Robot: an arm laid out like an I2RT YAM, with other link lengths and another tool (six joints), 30 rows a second.
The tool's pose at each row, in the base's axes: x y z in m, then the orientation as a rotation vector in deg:
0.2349, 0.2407, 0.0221, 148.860, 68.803, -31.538
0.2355, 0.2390, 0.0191, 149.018, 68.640, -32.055
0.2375, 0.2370, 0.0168, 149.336, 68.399, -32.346
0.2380, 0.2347, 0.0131, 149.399, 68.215, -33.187
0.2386, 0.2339, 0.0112, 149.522, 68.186, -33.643
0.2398, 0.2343, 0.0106, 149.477, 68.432, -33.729
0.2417, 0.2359, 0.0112, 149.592, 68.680, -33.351
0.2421, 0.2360, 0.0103, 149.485, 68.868, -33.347
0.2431, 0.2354, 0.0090, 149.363, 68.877, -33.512
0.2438, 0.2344, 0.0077, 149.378, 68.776, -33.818
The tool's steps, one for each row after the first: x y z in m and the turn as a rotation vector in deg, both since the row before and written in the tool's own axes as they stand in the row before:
0.0005, 0.0014, 0.0032, 0.319, -0.239, 0.073
0.0008, 0.0027, 0.0023, 0.335, -0.061, 0.169
0.0003, 0.0017, 0.0040, 0.381, -0.457, 0.040
0.0006, 0.0009, 0.0018, 0.294, -0.189, -0.017
0.0012, 0.0006, 0.0001, 0.051, -0.011, -0.181
0.0019, 0.0004, -0.0016, -0.023, 0.309, -0.114
0.0007, 0.0002, 0.0007, -0.050, -0.006, -0.139
0.0007, 0.0011, 0.0011, -0.024, -0.142, -0.038
0.0003, 0.0011, 0.0013, 0.127, -0.176, 0.037

